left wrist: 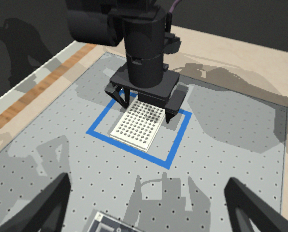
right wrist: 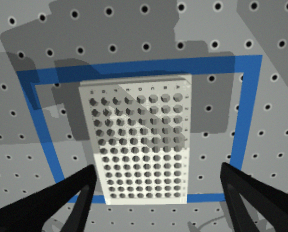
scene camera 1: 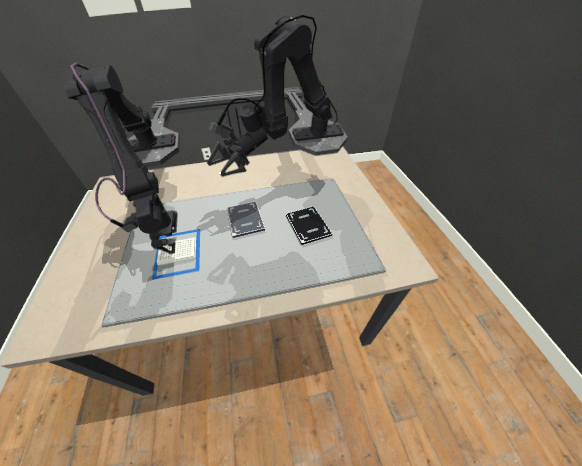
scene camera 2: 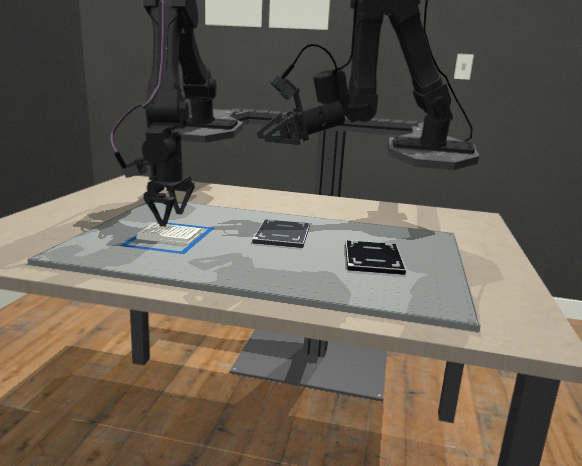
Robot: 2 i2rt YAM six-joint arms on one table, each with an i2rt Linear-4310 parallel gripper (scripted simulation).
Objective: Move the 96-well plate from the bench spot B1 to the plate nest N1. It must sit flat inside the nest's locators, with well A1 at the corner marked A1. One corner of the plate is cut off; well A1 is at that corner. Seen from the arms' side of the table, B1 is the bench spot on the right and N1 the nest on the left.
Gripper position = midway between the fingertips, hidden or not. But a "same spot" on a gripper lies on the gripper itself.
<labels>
my left gripper: left wrist 149, 181; scene camera 1; scene camera 2; not seen in the right wrist view (out of frame)
same spot on my left gripper: [scene camera 2: 292, 136] = [scene camera 1: 240, 167]
same spot on black plate nest: [scene camera 2: 361, 254] = [scene camera 1: 302, 227]
</labels>
